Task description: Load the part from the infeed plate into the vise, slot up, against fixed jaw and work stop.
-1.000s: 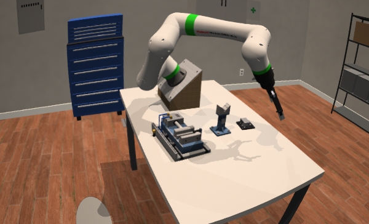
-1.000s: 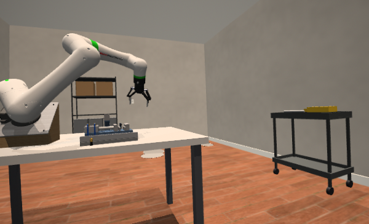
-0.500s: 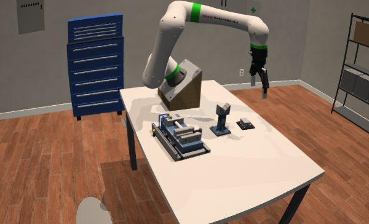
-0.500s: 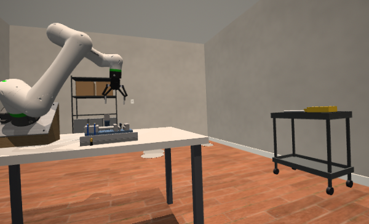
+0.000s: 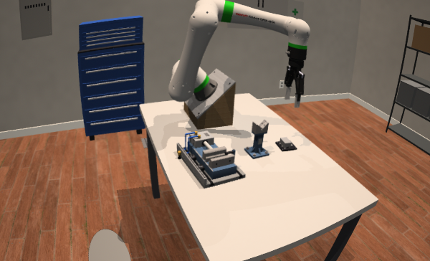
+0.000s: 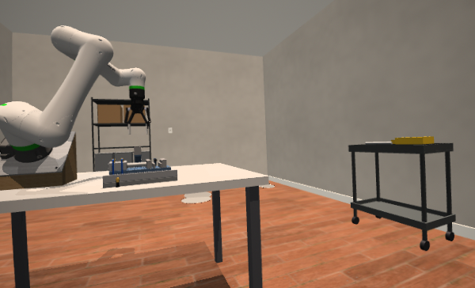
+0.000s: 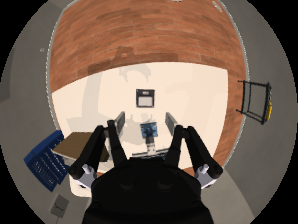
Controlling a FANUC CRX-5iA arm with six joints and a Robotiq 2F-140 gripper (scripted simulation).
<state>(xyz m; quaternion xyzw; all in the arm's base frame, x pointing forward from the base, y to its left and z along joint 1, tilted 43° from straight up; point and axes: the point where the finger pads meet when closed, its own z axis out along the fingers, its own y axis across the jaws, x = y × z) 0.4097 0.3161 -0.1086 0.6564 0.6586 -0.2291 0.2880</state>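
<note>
The part is 240 mm below my hand. From my hand the other things lie so: dark infeed plate 10 mm to the left, 260 mm below.
</note>
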